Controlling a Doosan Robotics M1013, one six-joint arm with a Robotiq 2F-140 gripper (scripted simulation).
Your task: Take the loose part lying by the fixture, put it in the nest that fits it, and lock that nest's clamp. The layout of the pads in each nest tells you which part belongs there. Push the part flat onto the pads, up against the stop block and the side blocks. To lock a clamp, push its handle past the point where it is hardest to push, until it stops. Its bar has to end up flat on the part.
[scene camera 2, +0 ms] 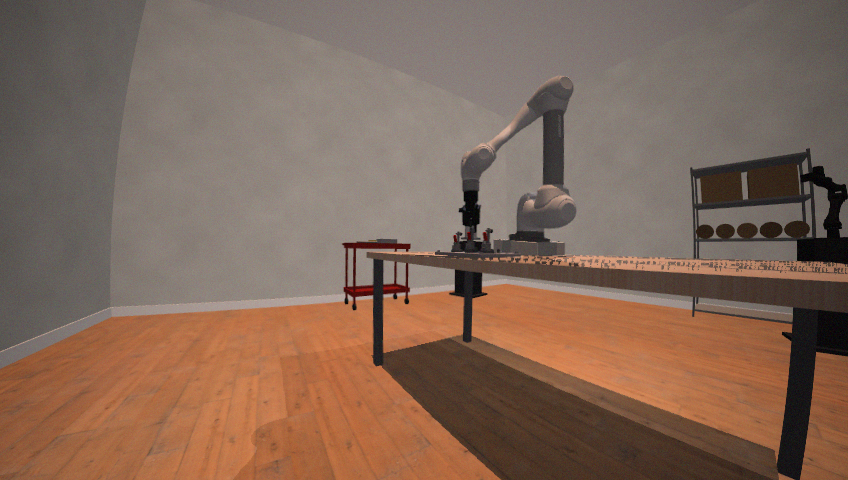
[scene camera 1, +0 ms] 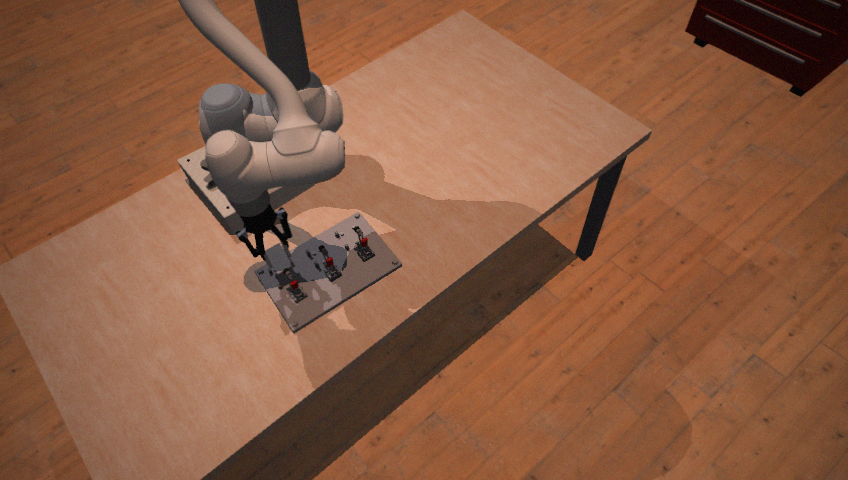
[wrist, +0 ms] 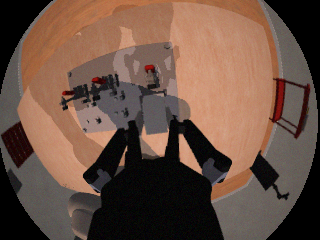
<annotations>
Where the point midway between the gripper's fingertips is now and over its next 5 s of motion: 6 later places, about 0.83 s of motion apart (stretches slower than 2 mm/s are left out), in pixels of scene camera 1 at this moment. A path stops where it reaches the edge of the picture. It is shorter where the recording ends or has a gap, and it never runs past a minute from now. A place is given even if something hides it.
My gripper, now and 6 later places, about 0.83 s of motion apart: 278, 259; 281, 264; 283, 269; 284, 271; 284, 272; 281, 267; 278, 260
</annotations>
